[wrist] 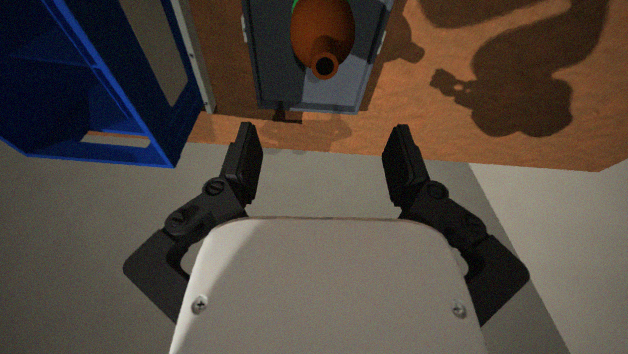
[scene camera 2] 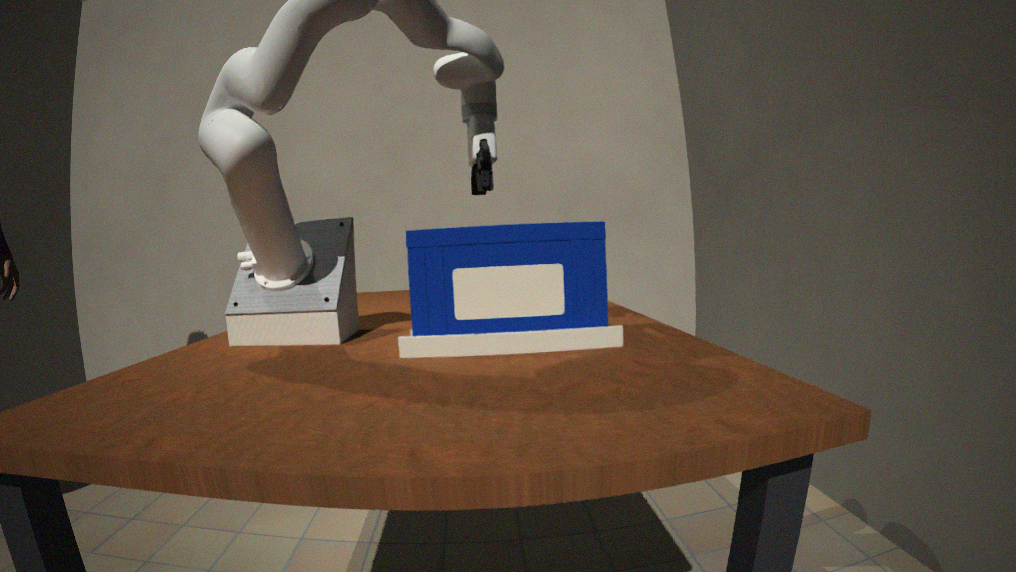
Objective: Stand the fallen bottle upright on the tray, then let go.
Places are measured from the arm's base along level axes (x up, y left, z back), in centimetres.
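Pixels of known places: gripper, fingertip midpoint: (wrist: 323,139) (scene camera 2: 482,192); arm's base at its link origin: (scene camera 2: 283,265).
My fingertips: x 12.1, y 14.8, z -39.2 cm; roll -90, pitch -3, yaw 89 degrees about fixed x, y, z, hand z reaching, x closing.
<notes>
For each thing: its top centre in the pictures, then the offset to it from my fingertips. "pt": a spot on its surface instead. Level surfaces: height alone.
- brown bottle at its top centre: (wrist: 324,66) dx -9.8, dy +0.5, dz -0.4 cm
- grey tray at a spot on its surface: (wrist: 332,96) pt dx -25.3, dy +4.0, dz -14.1 cm
- blue crate at its top centre: (scene camera 2: 504,227) dx -8.3, dy -27.8, dz -0.8 cm
- wooden table at its surface level: dx -25.8 cm
A brown bottle (wrist: 322,35) with a bit of green band stands upright on the grey tray (wrist: 332,96), its open mouth facing up toward the wrist view; the view's top edge cuts off part of it. In scene camera 2 the bottle and tray do not show, hidden behind the blue crate. My gripper (scene camera 2: 482,191) (wrist: 323,139) is wide open with nothing between its fingers. It is raised above the bottle, apart from it.
A blue crate (scene camera 2: 508,248) (wrist: 187,117) stands beside the tray, with a white strip (scene camera 2: 511,343) (wrist: 196,70) along its base. The robot's base block (scene camera 2: 284,328) stands at the left on the wooden table (scene camera 2: 440,440) (wrist: 525,150). Arm shadows fall on the table.
</notes>
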